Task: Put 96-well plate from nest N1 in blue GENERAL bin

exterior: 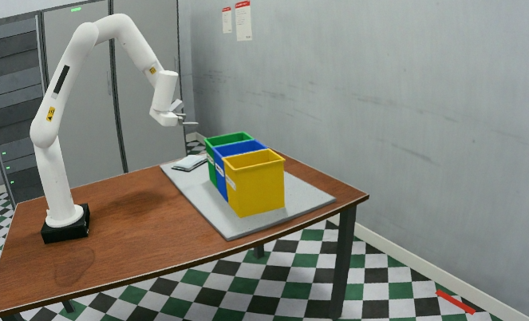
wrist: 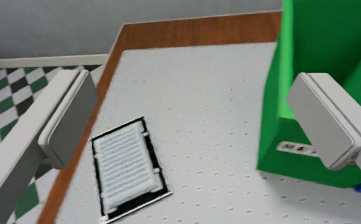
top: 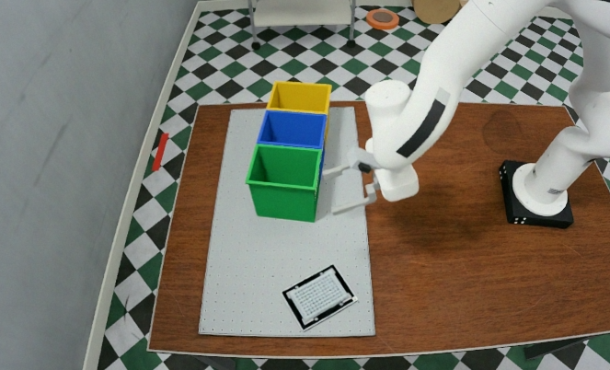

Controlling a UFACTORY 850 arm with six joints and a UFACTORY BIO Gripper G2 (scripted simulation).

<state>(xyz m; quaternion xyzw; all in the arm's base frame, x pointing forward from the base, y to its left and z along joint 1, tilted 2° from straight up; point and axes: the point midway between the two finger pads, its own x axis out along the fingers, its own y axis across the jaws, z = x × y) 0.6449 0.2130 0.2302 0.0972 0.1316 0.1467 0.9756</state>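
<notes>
My gripper is now 24 cm above the white 96-well plate, 17 cm to the right of it and 2 cm short of it. From my hand the other things lie so: blue bin (25 cm to the right, 17 cm below, 14 cm ahead); then black plate nest (26 cm below, 17 cm to the left, 2 cm ahead); then green bin (17 cm below, 14 cm ahead, 11 cm to the right).
</notes>
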